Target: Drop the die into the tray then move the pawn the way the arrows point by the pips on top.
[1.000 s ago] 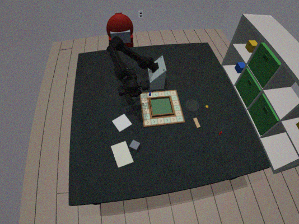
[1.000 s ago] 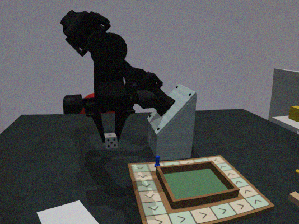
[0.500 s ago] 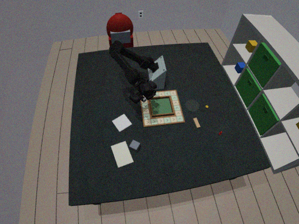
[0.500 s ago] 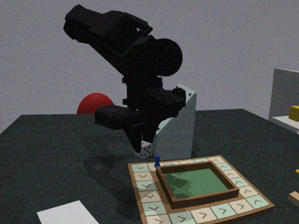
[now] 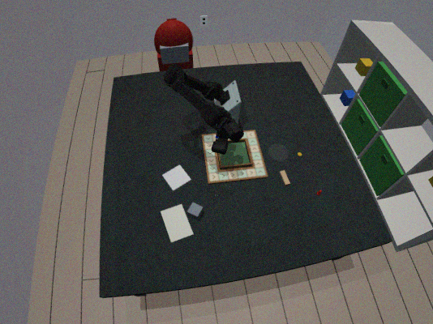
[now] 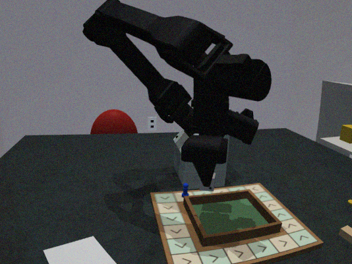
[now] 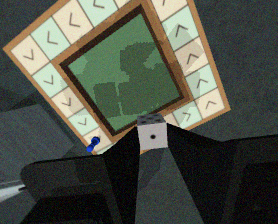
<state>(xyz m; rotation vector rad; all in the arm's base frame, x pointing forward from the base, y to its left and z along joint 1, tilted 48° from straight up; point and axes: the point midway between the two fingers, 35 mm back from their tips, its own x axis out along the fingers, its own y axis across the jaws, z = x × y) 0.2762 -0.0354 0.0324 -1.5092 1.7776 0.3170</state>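
My gripper tip is 12 cm past the blue pawn, 8 cm above it and 1 cm to the left of it. The rest, counted from my gripper tip: grey cube (27 cm ahead, 16 cm to the right, 8 cm below); wooden block (28 cm to the left, 15 cm ahead, 10 cm below); white die (right at my gripper tip).
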